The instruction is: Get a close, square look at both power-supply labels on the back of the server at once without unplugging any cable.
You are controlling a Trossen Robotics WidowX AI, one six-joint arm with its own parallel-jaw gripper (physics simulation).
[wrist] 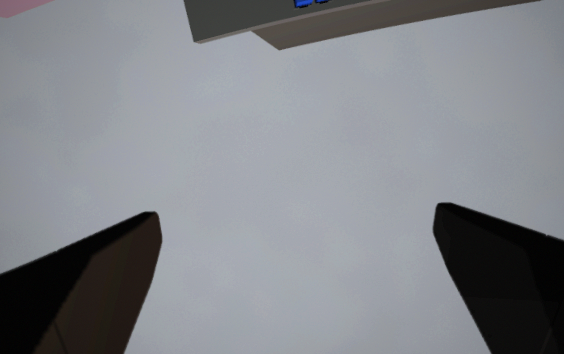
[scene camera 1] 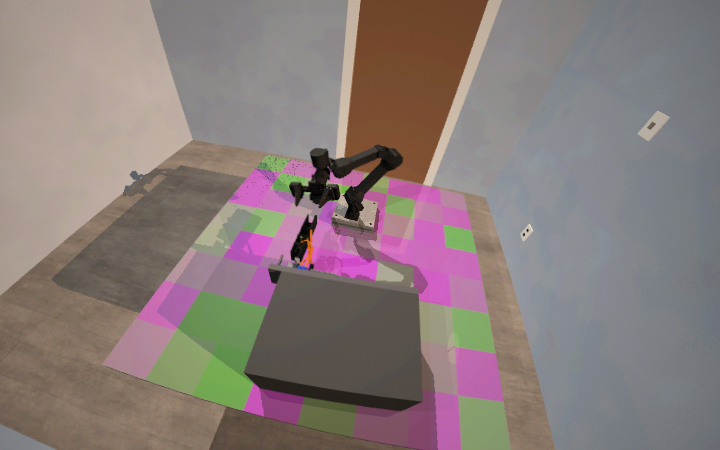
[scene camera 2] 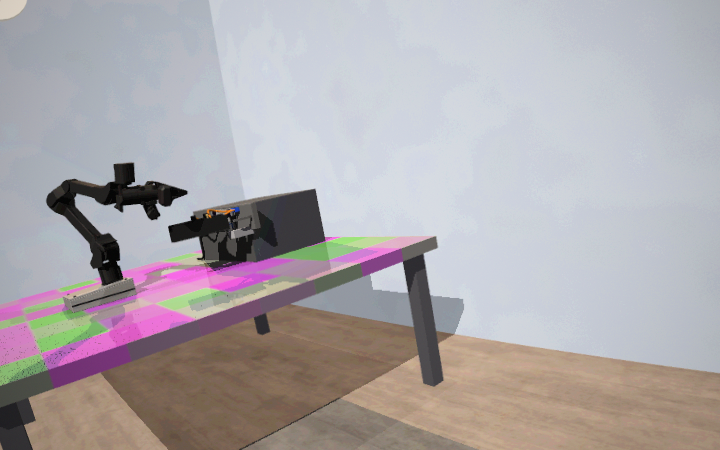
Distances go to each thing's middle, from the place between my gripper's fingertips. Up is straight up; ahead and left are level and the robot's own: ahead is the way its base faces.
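You'll find the black bracket [scene camera 2: 178, 232] 12 cm below my hand, and it's 4 cm ahead of my hand too.
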